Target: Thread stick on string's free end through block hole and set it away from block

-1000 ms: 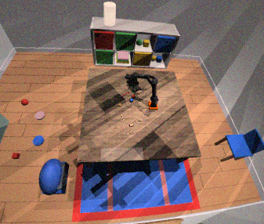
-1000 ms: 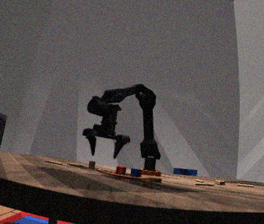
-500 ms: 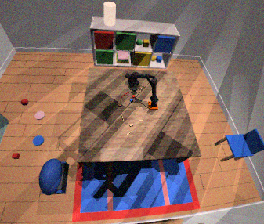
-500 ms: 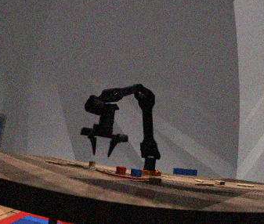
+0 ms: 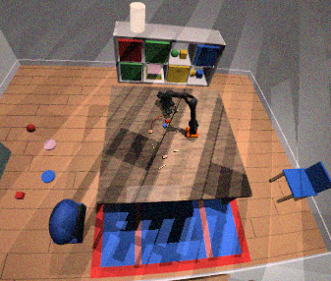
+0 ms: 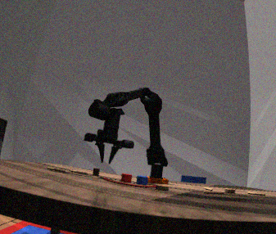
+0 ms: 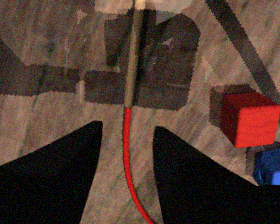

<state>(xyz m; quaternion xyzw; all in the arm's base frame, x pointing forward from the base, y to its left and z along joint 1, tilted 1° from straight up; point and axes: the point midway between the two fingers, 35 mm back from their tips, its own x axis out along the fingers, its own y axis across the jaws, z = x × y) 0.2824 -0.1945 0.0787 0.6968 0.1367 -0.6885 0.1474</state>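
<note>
My gripper tip is now 10 mm past the thin pale wooden stick, 10 mm to the left of it and 60 mm above it. Round my gripper tip: tan wooden cylinder (130 mm behind, 70 mm to the right, 40 mm below); then blue block (10 mm behind, 150 mm to the left, 40 mm below); then red block (30 mm behind, 80 mm to the left, 40 mm below).
</note>
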